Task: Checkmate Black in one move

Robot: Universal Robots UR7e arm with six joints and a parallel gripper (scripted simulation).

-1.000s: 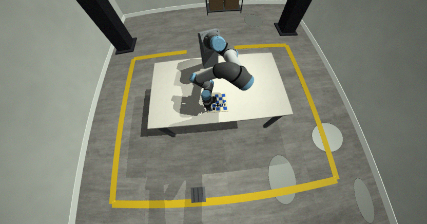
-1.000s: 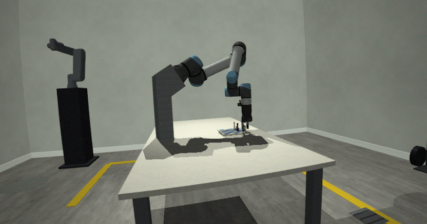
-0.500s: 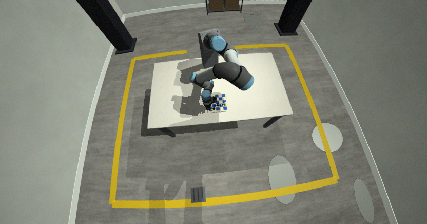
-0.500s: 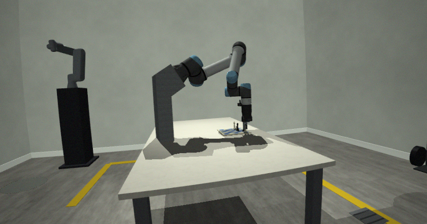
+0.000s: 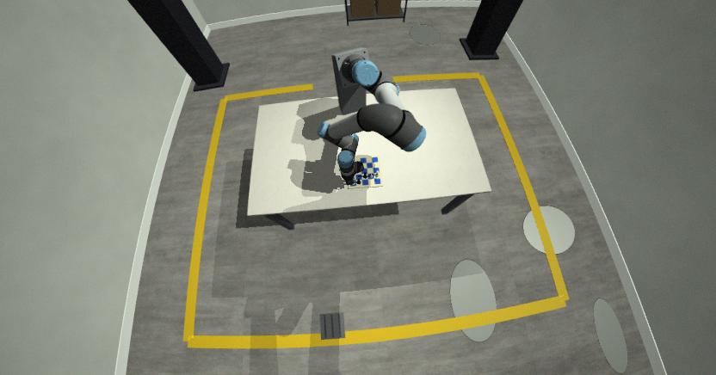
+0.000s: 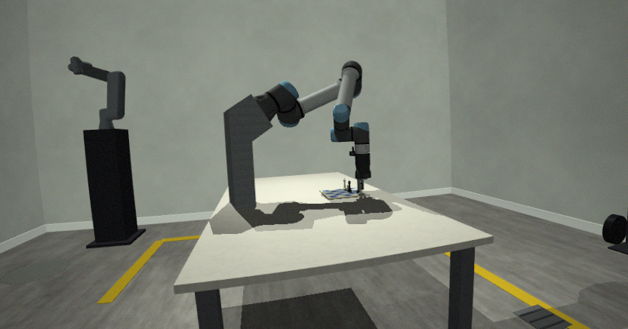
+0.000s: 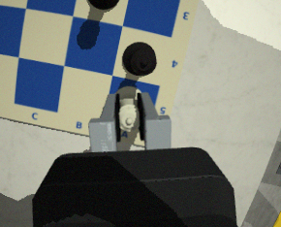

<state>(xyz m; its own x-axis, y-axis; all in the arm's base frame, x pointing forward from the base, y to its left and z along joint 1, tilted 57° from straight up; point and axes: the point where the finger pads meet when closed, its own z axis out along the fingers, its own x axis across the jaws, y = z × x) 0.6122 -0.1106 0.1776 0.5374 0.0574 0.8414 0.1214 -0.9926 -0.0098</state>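
Right now my hand is 3 cm to the right of the black piece and 1 cm above it. Also, from my hand: chessboard: 8 cm to the left, 7 cm behind, 4 cm below; white piece: 1 cm below; white pawn: 12 cm to the left, 3 cm below, 3 cm behind.
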